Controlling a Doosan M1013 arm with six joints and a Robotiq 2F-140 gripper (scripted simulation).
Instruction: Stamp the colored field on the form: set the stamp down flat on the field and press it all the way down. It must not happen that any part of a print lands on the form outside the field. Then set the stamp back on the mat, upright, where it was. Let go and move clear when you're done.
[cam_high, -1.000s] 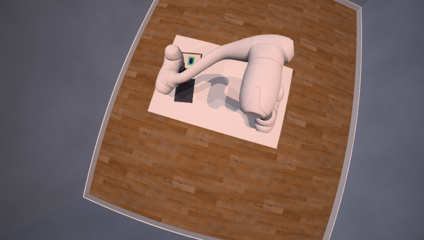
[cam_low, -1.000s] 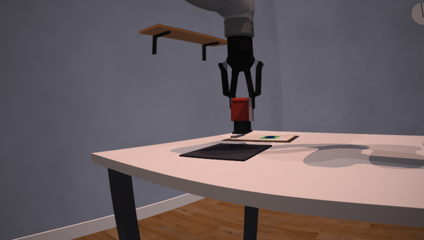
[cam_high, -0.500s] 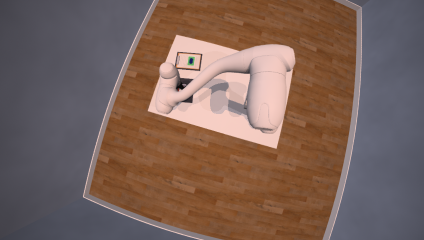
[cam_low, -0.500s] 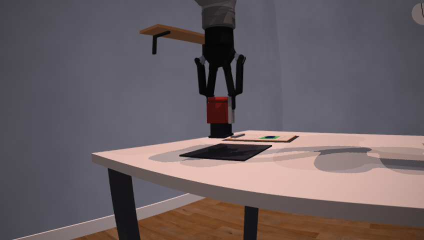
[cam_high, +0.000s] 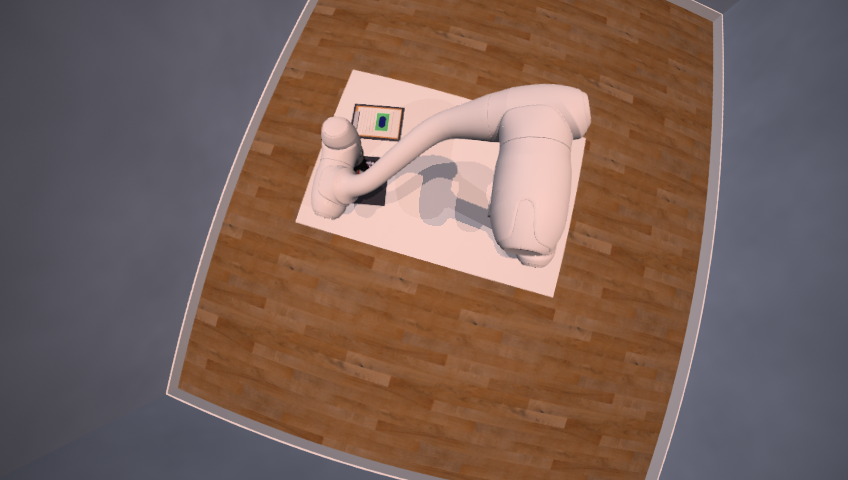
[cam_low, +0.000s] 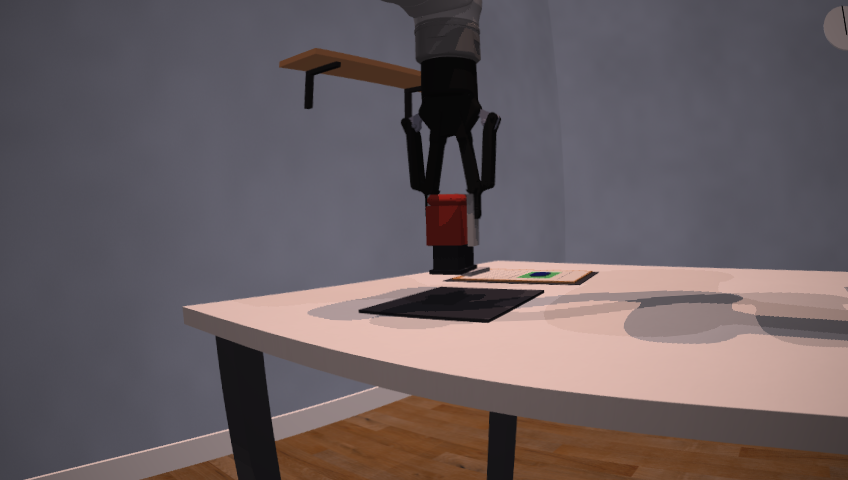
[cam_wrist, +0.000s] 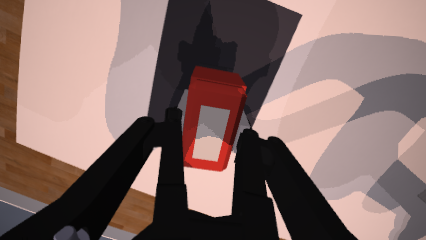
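Now: the mat 110 mm below my hand and 20 mm to the right of it. From my hand the other things lie so: stamp (20 mm below); then clipboard (290 mm to the right, 110 mm ahead, 100 mm below).
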